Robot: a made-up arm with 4 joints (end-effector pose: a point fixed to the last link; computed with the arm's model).
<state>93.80 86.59 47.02 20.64</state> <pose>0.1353 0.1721 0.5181 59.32 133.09 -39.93</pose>
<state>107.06 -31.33 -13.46 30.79</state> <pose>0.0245 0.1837 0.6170 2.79 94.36 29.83</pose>
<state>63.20 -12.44 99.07 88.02</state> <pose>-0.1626 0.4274 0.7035 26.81 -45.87 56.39</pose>
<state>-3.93 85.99 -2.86 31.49</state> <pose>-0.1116 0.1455 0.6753 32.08 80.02 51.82</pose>
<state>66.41 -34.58 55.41 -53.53</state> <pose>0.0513 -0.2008 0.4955 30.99 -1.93 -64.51</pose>
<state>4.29 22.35 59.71 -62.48</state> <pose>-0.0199 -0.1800 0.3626 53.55 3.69 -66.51</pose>
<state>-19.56 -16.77 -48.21 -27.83</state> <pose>-0.0905 -0.1053 0.6455 -32.77 -12.89 -41.94</pose>
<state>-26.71 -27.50 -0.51 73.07</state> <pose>-0.2038 0.2787 0.2437 -36.67 -30.78 55.77</pose>
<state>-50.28 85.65 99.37 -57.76</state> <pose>0.0491 0.0143 0.2329 90.82 11.99 -54.41</pose>
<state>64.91 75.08 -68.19 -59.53</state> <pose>0.1063 -0.1203 0.2553 -62.84 110.48 61.11</pose>
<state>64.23 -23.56 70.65 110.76</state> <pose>-0.3668 0.3558 0.6042 14.39 -25.96 92.71</pose>
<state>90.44 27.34 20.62 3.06</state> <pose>0.0746 0.0905 0.5239 21.89 101.95 -11.57</pose>
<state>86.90 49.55 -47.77 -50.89</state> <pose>0.1124 -0.1843 0.3527 -57.37 125.03 33.16</pose>
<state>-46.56 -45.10 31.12 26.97</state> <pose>-0.0698 0.2120 0.4704 -14.56 -108.22 20.91</pose>
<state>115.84 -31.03 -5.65 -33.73</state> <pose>0.1714 -0.1393 0.5064 -37.83 77.61 -22.96</pose>
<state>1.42 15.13 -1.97 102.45</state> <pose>-0.5332 0.1524 0.6680 11.22 27.71 105.85</pose>
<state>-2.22 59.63 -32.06 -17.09</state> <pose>0.0227 -0.0373 0.5077 -23.93 65.38 13.56</pose>
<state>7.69 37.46 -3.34 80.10</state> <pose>-0.3499 0.1704 0.8156 31.85 47.68 87.90</pose>
